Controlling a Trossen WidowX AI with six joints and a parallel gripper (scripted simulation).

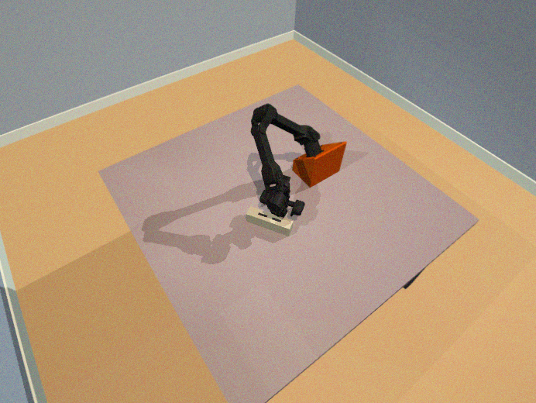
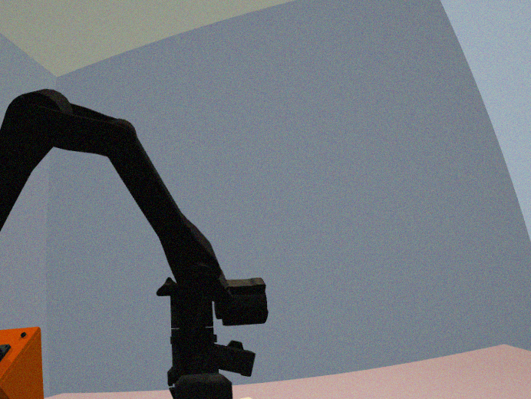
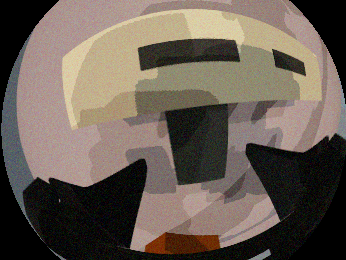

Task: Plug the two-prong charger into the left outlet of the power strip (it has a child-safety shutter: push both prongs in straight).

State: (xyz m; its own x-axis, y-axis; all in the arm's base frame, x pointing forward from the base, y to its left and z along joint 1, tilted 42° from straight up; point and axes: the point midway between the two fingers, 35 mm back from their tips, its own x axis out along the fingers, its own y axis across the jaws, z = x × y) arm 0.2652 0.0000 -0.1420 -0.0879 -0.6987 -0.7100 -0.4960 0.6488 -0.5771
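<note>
Right now my gripper tip is 3 cm short of the black two-prong charger, 2 cm to the right of it and 1 cm below it.
</note>
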